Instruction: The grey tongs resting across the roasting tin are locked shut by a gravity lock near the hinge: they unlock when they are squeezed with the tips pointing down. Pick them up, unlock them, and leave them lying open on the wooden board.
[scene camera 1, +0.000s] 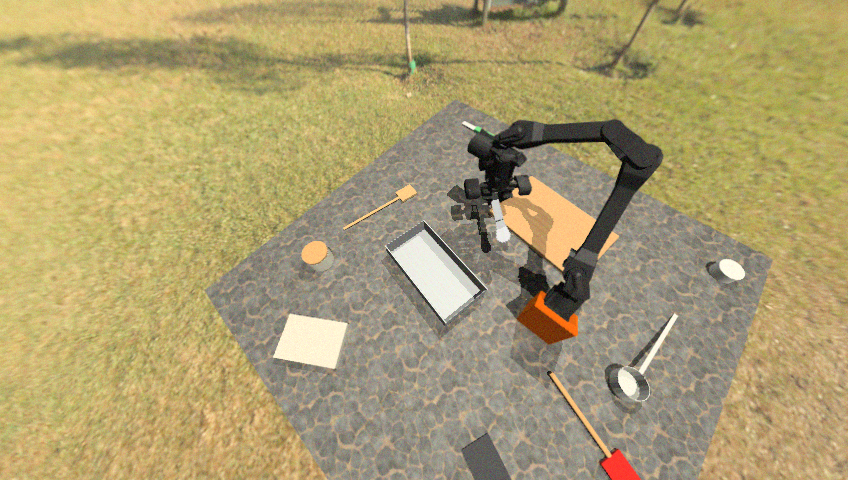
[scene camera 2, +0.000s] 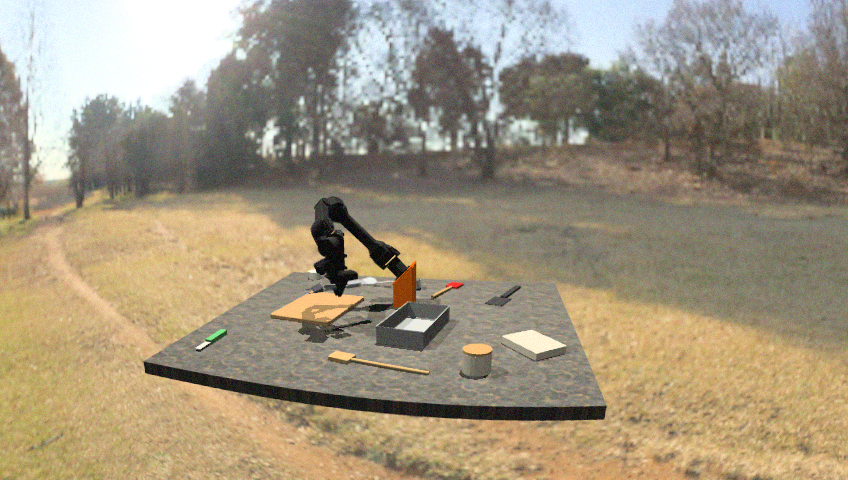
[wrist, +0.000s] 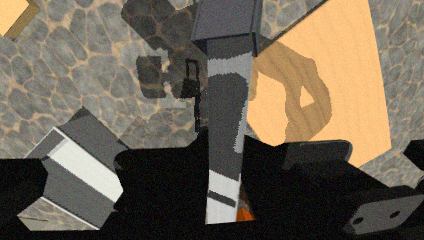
Labels:
my gripper: scene camera 1 491, 204; scene camera 2; wrist
cork-topped jar: scene camera 1; scene camera 2; not seen in the wrist view (out of frame)
same spot on my gripper: (wrist: 312, 182) = (scene camera 2: 329, 273)
same spot on cork-topped jar: (scene camera 1: 316, 254) = (scene camera 2: 476, 347)

